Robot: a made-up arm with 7 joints.
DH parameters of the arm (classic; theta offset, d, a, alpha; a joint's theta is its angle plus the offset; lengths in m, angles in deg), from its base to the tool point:
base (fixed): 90 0.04 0 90
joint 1: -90 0.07 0.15 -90
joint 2: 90 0.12 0.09 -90
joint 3: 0 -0.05 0 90
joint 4: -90 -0.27 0.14 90
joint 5: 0 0.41 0.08 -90
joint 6: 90 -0.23 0.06 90
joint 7: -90 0 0.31 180
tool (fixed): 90 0.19 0 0
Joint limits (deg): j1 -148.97..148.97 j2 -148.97..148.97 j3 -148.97..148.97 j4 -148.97..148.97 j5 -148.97..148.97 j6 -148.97..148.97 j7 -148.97..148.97
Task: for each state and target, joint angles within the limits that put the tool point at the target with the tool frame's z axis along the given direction. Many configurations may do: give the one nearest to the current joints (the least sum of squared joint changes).
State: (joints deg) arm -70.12 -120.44 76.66 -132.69 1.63 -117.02 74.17
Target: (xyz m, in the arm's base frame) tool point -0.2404 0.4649 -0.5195 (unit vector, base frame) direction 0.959 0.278 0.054
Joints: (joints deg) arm -68.01 -106.17 83.70 -91.01 9.39 -92.09 81.68
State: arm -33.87 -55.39 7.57 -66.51 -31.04 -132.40 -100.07
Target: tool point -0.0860 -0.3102 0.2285 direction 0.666 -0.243 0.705
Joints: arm -58.24 -46.90 -20.79 -104.48 -35.09 -145.87 -112.55
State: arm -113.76 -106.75 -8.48 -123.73 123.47 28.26 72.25
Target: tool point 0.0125 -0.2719 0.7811 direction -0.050 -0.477 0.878
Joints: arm -136.84 -132.40 -41.33 -133.32 109.19 47.45 107.00
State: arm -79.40 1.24 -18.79 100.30 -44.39 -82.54 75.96
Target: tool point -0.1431 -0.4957 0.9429 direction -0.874 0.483 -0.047
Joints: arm -112.18 -25.31 -14.50 75.90 -40.72 -115.66 69.04
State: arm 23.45 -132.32 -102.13 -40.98 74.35 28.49 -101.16
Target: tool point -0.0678 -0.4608 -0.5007 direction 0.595 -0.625 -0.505
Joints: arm 19.32 -145.51 -60.28 -48.49 109.42 7.97 -104.08
